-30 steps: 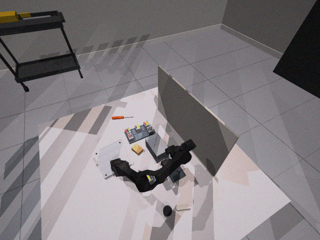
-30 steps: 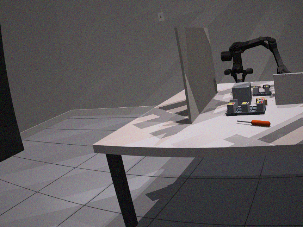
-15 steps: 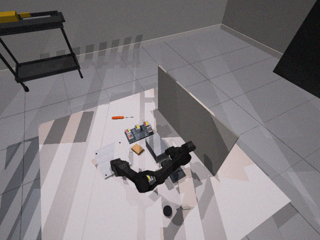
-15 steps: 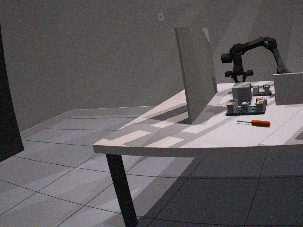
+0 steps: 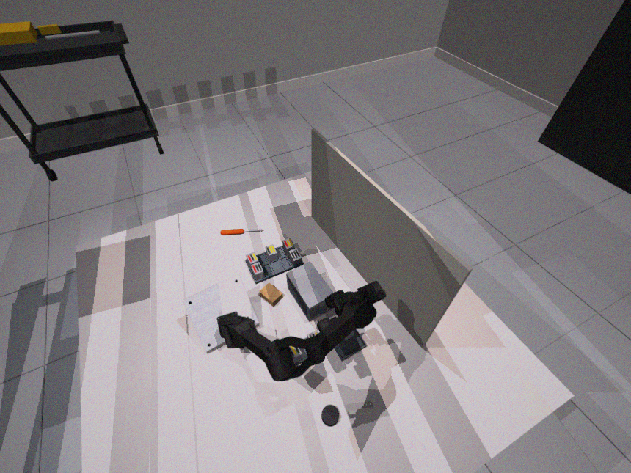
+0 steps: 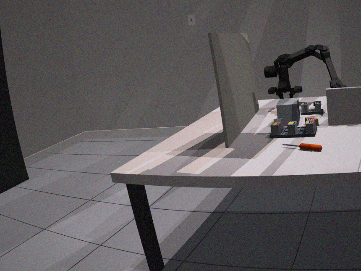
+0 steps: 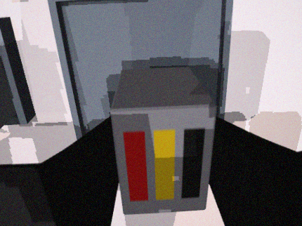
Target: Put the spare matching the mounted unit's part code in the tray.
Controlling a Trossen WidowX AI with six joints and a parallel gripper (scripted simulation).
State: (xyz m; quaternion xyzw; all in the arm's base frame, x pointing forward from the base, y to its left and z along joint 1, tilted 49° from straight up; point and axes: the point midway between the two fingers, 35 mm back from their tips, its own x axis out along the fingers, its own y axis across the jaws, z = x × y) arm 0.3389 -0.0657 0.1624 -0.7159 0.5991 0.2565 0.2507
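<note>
Right now the tray is 40 mm below my gripper tip. From my gripper tip the other things lie so: grey mounted unit: 50 mm behind, 190 mm to the left, 10 mm above; white bar: 60 mm behind, 220 mm to the right, 30 mm below; black disc: 150 mm behind, 190 mm to the right, 30 mm below.
</note>
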